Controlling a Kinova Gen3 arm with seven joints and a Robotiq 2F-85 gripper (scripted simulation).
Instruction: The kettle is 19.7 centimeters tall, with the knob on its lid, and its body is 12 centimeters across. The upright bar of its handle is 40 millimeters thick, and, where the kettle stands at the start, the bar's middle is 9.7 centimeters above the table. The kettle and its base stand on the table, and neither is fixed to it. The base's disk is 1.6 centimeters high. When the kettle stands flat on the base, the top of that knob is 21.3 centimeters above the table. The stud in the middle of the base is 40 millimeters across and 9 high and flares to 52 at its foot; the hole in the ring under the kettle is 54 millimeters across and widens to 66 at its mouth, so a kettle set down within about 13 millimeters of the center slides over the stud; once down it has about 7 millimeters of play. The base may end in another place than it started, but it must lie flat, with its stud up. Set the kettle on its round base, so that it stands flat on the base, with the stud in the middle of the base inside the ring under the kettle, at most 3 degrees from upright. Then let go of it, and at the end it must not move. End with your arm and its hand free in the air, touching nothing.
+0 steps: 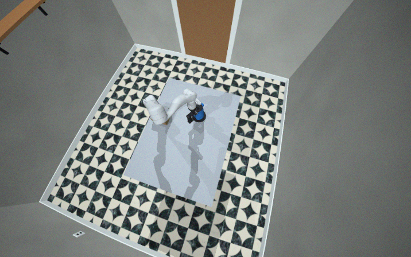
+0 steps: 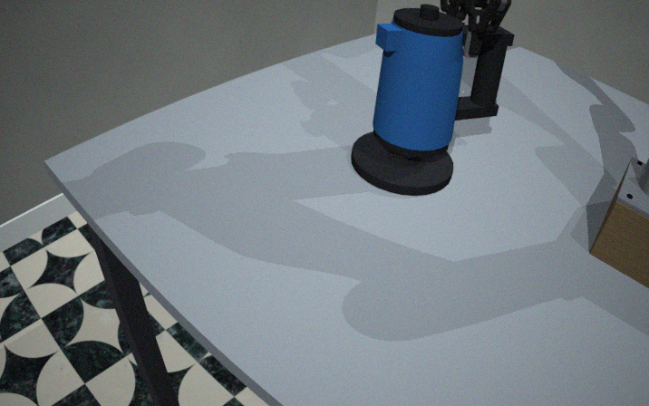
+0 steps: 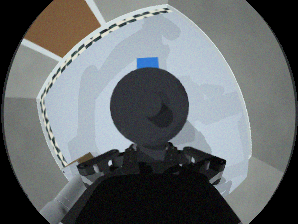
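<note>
Now: hand 10 mm short of the blue kettle, 20 mm to the right of it and 50 mm above it. From my hand the other things lie so: round black base (20 mm ahead, 70 mm to the left, 180 mm below).
</note>
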